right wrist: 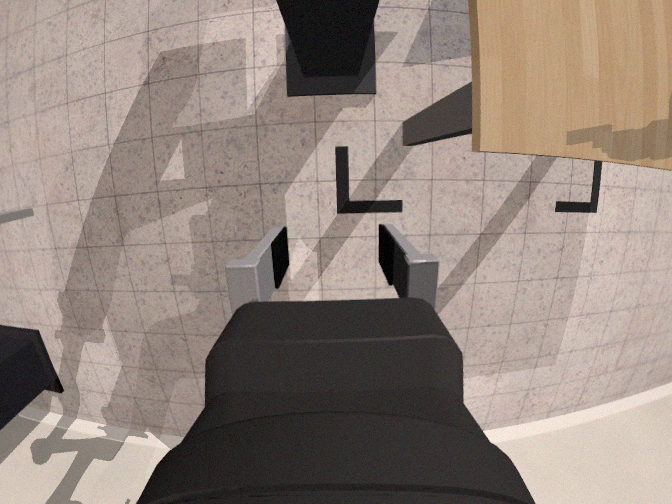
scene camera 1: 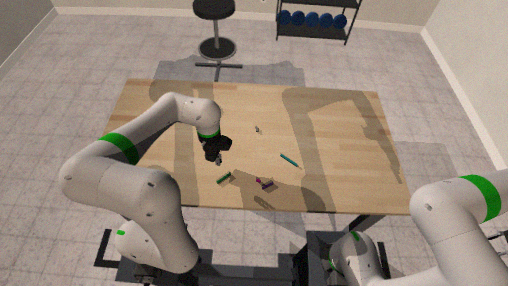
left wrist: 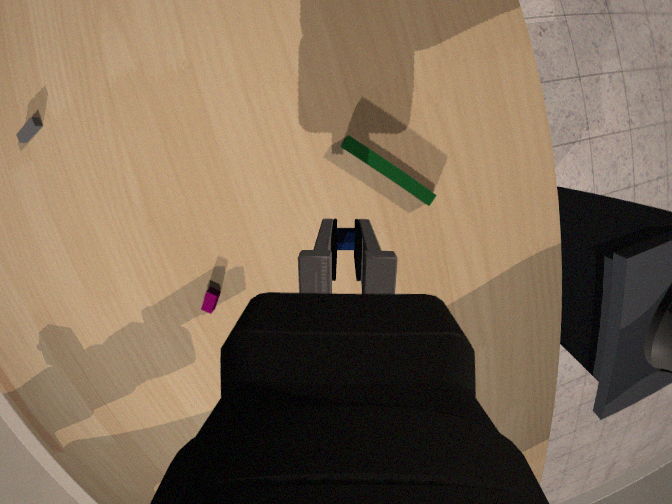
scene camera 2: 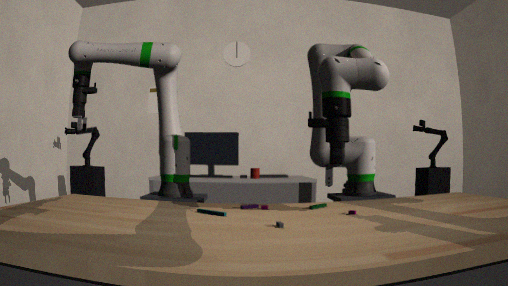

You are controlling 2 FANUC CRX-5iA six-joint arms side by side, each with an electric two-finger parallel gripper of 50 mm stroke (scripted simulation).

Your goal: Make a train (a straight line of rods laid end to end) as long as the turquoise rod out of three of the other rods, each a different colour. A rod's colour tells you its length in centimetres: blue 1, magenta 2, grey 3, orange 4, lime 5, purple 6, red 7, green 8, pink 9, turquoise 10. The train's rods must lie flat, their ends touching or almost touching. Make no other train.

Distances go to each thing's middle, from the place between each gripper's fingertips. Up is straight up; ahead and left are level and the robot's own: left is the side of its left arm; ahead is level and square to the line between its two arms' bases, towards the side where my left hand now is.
Right now my left hand (scene camera 2: 329, 185) is 4 cm past the green rod (left wrist: 351, 145), 2 cm to the left of it and 9 cm above it.
My right gripper is now 35 cm short of the green rod, 99 cm to the right of it and 28 cm above it.
